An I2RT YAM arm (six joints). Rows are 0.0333 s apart.
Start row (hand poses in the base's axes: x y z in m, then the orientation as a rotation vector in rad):
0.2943, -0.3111, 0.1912, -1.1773, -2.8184, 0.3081
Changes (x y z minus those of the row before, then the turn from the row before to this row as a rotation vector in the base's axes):
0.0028, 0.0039, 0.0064, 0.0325, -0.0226, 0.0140
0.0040, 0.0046, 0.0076, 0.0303, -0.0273, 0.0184
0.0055, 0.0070, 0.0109, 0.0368, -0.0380, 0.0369
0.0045, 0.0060, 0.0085, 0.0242, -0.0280, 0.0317
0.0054, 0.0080, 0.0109, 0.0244, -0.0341, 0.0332
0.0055, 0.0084, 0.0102, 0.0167, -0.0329, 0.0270
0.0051, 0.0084, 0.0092, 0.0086, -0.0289, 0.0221
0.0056, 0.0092, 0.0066, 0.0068, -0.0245, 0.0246
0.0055, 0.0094, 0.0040, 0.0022, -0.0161, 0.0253
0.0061, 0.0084, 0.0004, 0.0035, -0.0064, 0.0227
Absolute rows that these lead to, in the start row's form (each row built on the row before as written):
0.2971, -0.3072, 0.1976, -1.1625, -2.8408, 0.2505
0.3011, -0.3026, 0.2052, -1.1434, -2.8694, 0.1933
0.3066, -0.2956, 0.2161, -1.1004, -2.9157, 0.1209
0.3111, -0.2896, 0.2246, -1.0614, -2.9518, 0.0712
0.3165, -0.2816, 0.2355, 1.0078, 2.9537, -0.0171
0.3220, -0.2732, 0.2457, 0.9604, 2.9422, 0.0244
0.3271, -0.2648, 0.2549, 0.9206, 2.9287, 0.0513
0.3327, -0.2556, 0.2615, 0.8785, 2.9193, 0.0734
0.3382, -0.2462, 0.2655, 0.8374, 2.9163, 0.0851
0.3443, -0.2378, 0.2659, 0.8031, 2.9209, 0.0946

